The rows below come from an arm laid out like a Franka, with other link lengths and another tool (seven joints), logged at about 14 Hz.
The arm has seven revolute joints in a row. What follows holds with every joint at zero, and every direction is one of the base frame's. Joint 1 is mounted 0.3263 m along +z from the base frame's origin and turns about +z. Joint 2 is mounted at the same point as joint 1 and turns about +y. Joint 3 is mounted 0.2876 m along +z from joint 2 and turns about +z. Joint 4 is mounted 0.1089 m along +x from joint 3 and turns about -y. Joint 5 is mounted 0.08 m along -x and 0.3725 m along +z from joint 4 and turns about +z. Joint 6 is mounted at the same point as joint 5 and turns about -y. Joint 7 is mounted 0.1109 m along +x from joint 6 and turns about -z. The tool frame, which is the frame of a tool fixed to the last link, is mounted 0.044 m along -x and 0.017 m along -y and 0.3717 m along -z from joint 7; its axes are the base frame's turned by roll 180, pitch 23.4 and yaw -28.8 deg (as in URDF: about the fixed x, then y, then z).
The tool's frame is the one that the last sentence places.
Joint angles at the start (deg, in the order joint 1, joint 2, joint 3, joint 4, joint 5, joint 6, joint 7): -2.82, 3.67, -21.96, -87.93, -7.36, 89.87, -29.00
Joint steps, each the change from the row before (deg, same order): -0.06, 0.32, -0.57, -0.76, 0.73, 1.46, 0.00; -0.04, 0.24, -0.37, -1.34, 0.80, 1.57, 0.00; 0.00, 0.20, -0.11, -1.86, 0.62, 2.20, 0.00; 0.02, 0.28, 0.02, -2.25, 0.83, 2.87, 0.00; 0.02, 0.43, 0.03, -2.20, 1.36, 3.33, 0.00; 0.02, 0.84, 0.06, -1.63, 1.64, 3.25, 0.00
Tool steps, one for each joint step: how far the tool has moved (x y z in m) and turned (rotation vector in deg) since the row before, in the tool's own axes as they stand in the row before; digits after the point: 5 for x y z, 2 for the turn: 0.00749, 0.00042, 0.00537, 0.74, 0.34, 0.22; 0.00688, -0.00251, 0.00946, 0.74, -0.03, -0.04; 0.00911, -0.00456, 0.01124, 0.48, 0.16, -0.26; 0.01175, -0.00753, 0.01332, 0.61, 0.38, -0.44; 0.01400, -0.01050, 0.01309, 1.10, 0.75, -0.48; 0.01517, -0.01151, 0.01212, 1.26, 0.85, -0.36
